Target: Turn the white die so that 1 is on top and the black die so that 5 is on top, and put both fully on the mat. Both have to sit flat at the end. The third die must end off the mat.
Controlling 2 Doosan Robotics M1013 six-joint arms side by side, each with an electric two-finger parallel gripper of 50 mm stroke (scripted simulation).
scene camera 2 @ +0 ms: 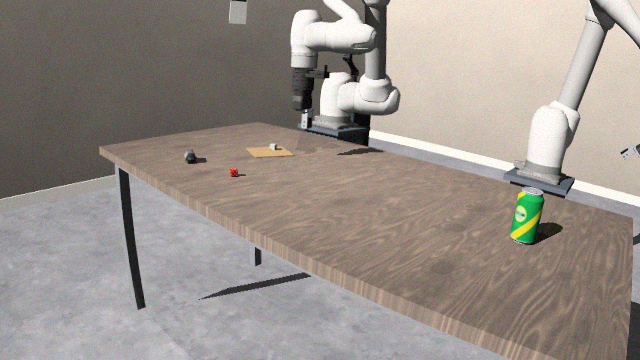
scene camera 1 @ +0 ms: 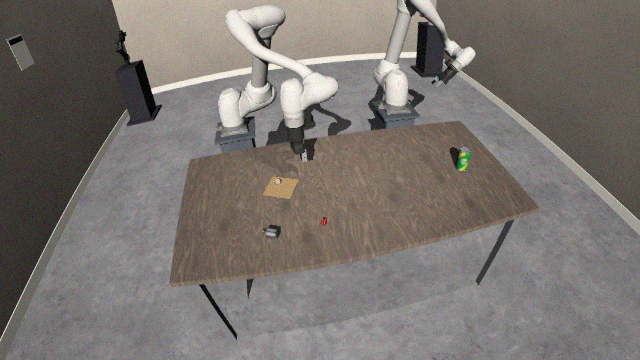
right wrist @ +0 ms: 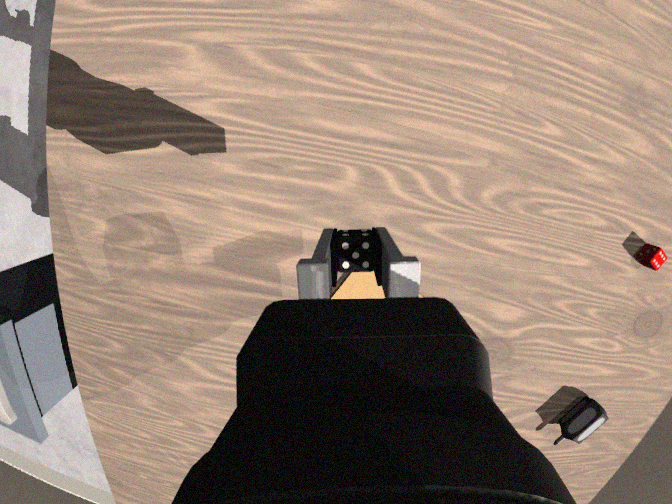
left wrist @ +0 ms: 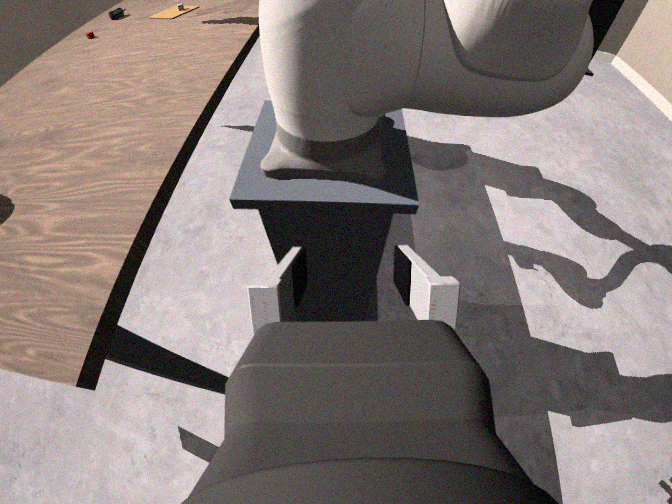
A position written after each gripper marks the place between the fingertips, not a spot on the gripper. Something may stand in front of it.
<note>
In view: the left gripper (left wrist: 350, 264), the right gripper (scene camera 2: 306, 127), a tan mat (right wrist: 358, 285), a black die (right wrist: 355, 248) and a small dark grey object (right wrist: 587, 415).
The right gripper shows as well in the right wrist view (right wrist: 354, 246). The left wrist view misses the black die: it is out of frame.
</note>
